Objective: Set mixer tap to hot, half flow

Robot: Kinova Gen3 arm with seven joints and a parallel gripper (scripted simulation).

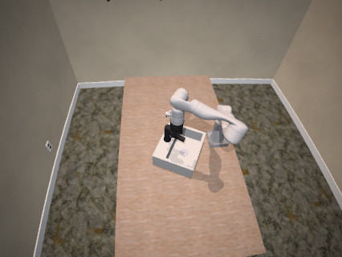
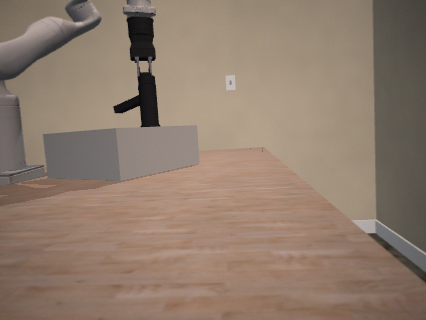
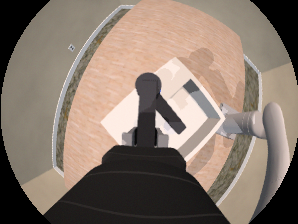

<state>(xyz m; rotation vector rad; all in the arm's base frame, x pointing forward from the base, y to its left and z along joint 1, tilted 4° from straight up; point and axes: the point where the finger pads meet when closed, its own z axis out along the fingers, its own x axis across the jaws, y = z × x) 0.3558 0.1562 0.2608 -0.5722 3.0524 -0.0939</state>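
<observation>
My hand is 10 mm short of the lever, 30 mm to the left of it and 10 mm above it. The rest, counted from my hand: white sink block: 80 mm behind, 30 mm to the right, 250 mm below; black mixer tap: 10 mm ahead, 50 mm to the right, 60 mm below.
</observation>
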